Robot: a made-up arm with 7 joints.
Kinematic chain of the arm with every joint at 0, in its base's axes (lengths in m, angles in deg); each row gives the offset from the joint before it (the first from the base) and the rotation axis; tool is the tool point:
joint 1: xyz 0 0 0.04 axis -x
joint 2: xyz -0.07 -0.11 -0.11 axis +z
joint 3: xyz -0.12 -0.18 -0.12 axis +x
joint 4: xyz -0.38 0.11 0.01 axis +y
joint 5: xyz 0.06 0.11 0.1 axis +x
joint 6: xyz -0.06 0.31 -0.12 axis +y
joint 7: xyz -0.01 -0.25 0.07 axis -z
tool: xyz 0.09 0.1 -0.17
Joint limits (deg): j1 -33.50..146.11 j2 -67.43..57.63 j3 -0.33..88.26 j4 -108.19..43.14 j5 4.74..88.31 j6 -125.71..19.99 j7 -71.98..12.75
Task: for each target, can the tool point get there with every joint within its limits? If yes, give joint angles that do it. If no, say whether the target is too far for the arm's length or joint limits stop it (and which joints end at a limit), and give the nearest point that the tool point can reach.
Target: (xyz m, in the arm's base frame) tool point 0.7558 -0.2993 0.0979
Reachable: no: joint limits stop it (at a limit: joint 1, joint 2, joint 3, joint 4, joint 7) | nearest point 0.0965 -0.3328 -0.0214 | short by 0.671 m
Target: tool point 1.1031 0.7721 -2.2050
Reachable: no: too far | nearest point -0.0836 0.2476 -0.6799 | short by 2.002 m
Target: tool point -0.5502 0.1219 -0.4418
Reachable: yes | joints 76.24 -34.39 18.66 -82.14 78.70 -20.30 -32.10
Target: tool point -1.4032 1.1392 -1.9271
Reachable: no: too far | nearest point -0.5108 0.3323 -0.5339 | short by 1.841 m
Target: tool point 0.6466 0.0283 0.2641
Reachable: no: joint limits stop it (at a limit: joint 1, joint 2, joint 4, joint 5, joint 7) | nearest point 0.0787 0.2437 0.1627 | short by 0.616 m
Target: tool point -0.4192 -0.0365 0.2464
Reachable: yes | joints 46.19 -7.44 47.21 27.62 58.50 -110.39 4.41
